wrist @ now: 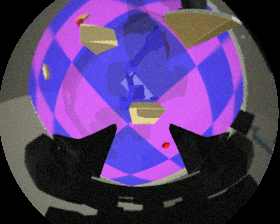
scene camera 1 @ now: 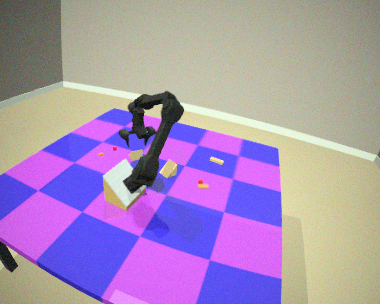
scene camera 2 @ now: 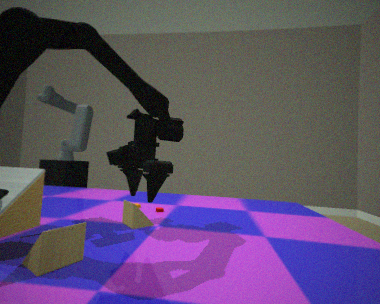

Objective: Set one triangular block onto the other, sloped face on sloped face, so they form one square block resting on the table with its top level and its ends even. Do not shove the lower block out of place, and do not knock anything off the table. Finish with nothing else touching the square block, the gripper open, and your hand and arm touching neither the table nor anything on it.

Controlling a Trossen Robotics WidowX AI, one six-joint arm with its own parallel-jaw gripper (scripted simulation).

Labels:
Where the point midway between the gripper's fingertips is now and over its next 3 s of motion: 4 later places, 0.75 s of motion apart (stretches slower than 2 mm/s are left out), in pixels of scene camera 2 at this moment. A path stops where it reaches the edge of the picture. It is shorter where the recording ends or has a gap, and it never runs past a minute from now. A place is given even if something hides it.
My gripper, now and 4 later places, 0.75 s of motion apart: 140, 199; 139, 213; 136, 221; 136, 210; 135, 210

